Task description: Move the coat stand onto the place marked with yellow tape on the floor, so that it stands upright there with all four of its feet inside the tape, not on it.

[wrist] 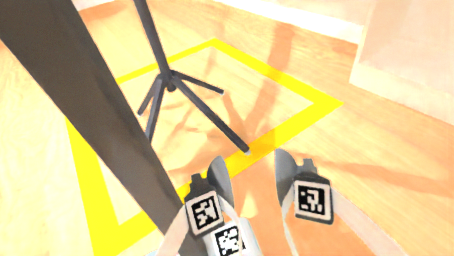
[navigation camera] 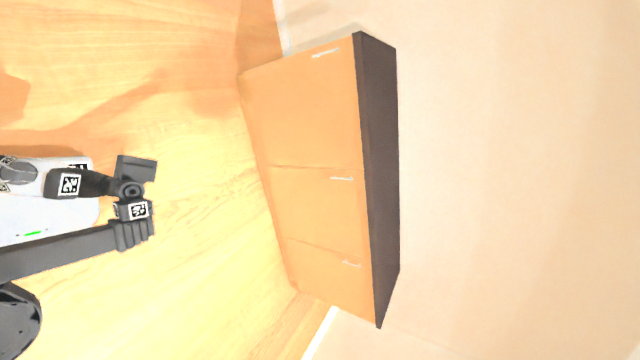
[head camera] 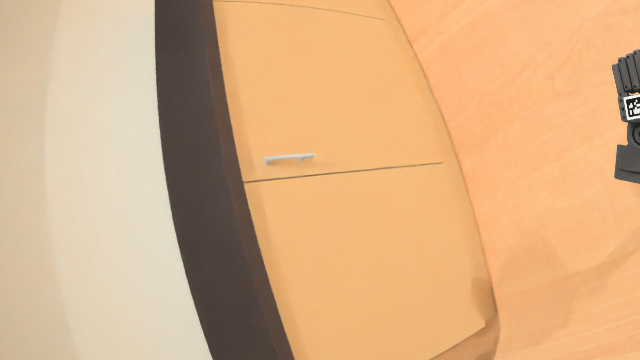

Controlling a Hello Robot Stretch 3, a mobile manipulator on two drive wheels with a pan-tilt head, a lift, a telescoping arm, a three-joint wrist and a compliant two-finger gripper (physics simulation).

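Seen in the pictures: gripper, fingertip midpoint: (wrist: 250, 171); robot's base, origin of the base link: (navigation camera: 20, 171).
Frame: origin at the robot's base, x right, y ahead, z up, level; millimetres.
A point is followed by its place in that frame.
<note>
The dark coat stand (wrist: 156, 45) {x -622, y -28, z 357 mm} stands upright at the upper left of the wrist view, its hub over the square of yellow tape (wrist: 327, 104) {x -539, y 520, z 1 mm}. Its nearest foot reaches onto the inner part of the tape's near strip. The foot toward the back right is inside the tape. Two feet point left and toward the front, the end of one partly hidden by a dark bar that crosses the view. My gripper (wrist: 250, 171) {x -57, y 32, z 459 mm} is open with nothing between its fingers, nearer to the camera than the nearest foot and apart from the stand. The stand and tape do not show in the head and navigation views.
An orange-fronted cabinet (head camera: 340, 100) {x 1073, y -259, z 512 mm} (navigation camera: 315, 120) {x 950, y 207, z 617 mm} with dark side stands against the wall in the head and navigation views. My dark wrist joint (navigation camera: 132, 190) {x 152, y -23, z 686 mm} shows at the left of the navigation view. A pale box-like unit (wrist: 410, 60) {x -524, y 837, z 101 mm} stands beyond the tape at the right of the wrist view.
</note>
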